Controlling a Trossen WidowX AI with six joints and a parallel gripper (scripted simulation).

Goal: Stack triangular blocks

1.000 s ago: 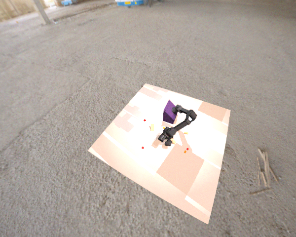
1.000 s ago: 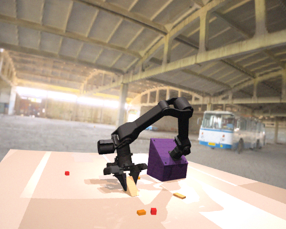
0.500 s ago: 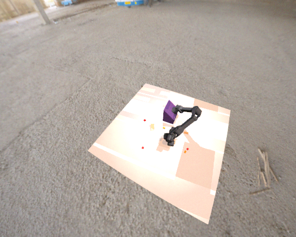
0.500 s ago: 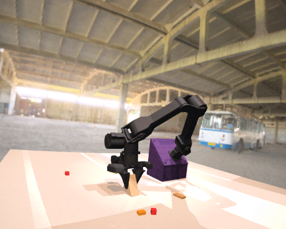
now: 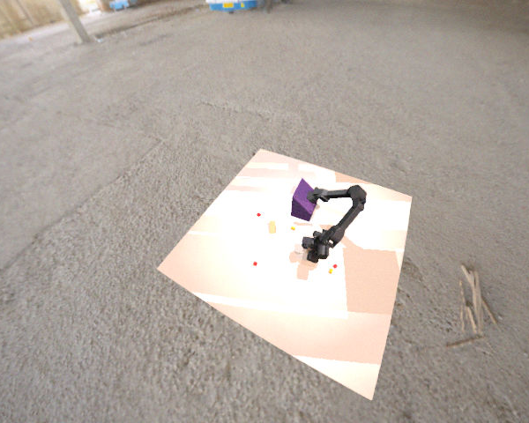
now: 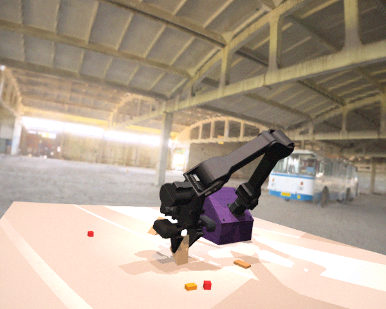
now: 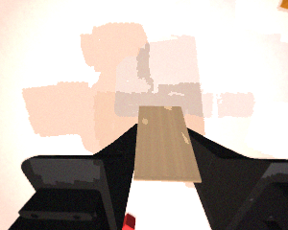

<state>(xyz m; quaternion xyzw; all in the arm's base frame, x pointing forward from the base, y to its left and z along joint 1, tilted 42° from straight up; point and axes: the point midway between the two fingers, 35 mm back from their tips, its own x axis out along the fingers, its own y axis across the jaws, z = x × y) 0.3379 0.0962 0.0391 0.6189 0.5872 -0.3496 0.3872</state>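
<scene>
Now: gripper tip 1 cm below the tan triangular block.
</scene>
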